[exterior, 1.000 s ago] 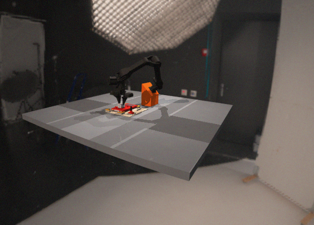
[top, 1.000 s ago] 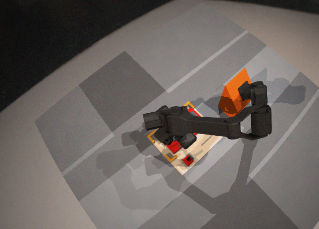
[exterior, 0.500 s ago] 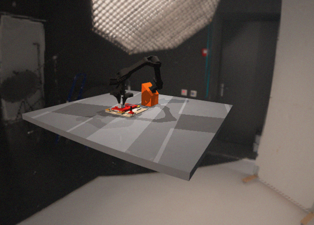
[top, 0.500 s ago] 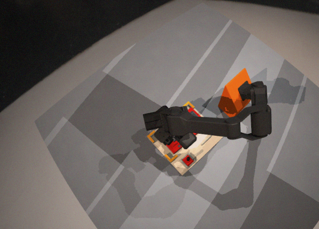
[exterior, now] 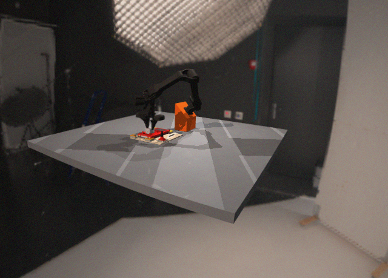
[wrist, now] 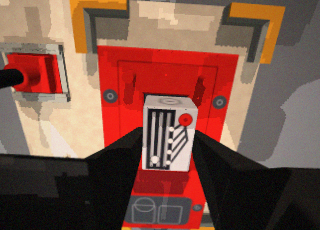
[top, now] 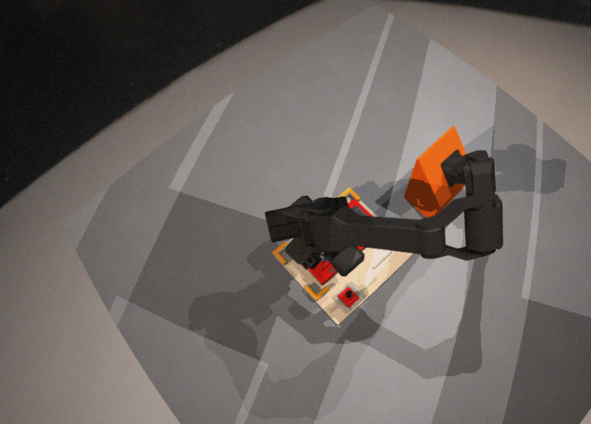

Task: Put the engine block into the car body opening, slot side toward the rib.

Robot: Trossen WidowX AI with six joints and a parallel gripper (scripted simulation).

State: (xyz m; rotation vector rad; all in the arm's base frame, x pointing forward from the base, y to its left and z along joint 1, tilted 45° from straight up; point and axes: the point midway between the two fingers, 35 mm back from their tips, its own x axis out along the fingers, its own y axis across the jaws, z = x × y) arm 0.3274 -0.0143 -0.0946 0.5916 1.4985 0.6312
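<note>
Now: gripper tip 3 cm past the beige board, 3 cm above it and 2 cm to the right of it. The rest, counted from my gripper tip: engine block (1 cm below).
</note>
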